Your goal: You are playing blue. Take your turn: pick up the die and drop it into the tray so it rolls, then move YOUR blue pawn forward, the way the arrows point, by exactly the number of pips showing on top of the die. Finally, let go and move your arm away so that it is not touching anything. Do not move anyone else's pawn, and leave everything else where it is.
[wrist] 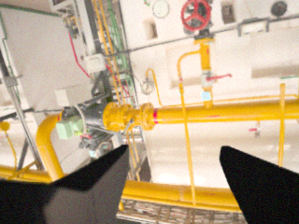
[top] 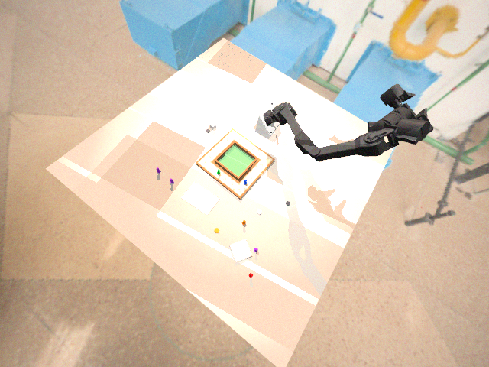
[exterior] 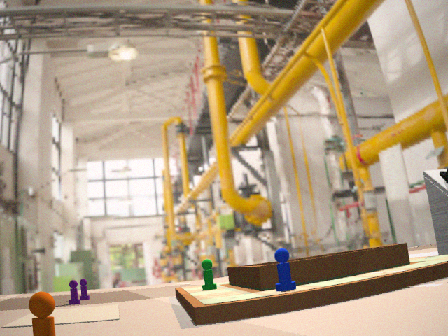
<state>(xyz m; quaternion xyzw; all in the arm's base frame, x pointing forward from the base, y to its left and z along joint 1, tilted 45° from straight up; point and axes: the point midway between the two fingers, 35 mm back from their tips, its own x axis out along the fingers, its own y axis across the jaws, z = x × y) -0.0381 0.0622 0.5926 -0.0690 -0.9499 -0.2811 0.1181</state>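
The white die lies 680 mm to the right of my gripper tip, 450 mm below it and 310 mm ahead of it. From my gripper tip the other things lie so: blue pawn 450 mm ahead, 440 mm below, 340 mm to the right; green pawn 500 mm ahead, 470 mm to the right, 440 mm below; orange pawn 600 mm ahead, 450 mm below, 220 mm to the right.
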